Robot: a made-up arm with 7 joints.
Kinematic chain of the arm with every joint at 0, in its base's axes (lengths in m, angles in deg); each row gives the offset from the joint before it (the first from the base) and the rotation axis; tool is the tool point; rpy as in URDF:
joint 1: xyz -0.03 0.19 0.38 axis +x
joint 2: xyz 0 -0.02 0.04 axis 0.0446 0.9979 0.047
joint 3: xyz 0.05 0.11 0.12 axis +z
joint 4: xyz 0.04 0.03 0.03 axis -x
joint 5: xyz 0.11 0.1 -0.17 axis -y
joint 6: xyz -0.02 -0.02 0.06 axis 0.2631 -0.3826 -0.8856
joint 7: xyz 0 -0.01 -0.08 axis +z
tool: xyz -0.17 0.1 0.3 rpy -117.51 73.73 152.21
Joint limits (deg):
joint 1: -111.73..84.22
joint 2: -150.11..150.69
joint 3: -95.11..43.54
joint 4: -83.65..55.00
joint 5: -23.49..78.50
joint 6: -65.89..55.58
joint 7: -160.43..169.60
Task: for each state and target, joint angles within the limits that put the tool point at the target. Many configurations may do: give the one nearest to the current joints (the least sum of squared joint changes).
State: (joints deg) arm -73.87 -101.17 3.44 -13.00 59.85 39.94 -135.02
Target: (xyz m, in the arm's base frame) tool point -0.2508 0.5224 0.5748
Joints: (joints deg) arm -42.61 -73.39 -5.02 -17.00 15.51 22.28 -133.96
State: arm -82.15 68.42 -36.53 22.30 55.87 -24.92 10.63
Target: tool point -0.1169 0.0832 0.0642
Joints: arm -103.82 63.51 -49.90 7.69 70.60 -16.31 -2.97
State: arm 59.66 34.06 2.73 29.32 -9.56 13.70 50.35
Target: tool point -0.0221 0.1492 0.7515
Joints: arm 53.04 10.83 14.20 24.29 -13.57 26.32 31.86
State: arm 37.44 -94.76 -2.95 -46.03 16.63 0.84 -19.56
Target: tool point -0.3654 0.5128 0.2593
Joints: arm 1.57 -131.91 11.28 -37.39 -2.71 1.72 -44.47
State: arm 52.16 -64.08 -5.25 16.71 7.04 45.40 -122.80
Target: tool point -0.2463 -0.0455 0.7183
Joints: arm 57.81 -77.26 -6.77 13.44 2.05 43.64 -121.93
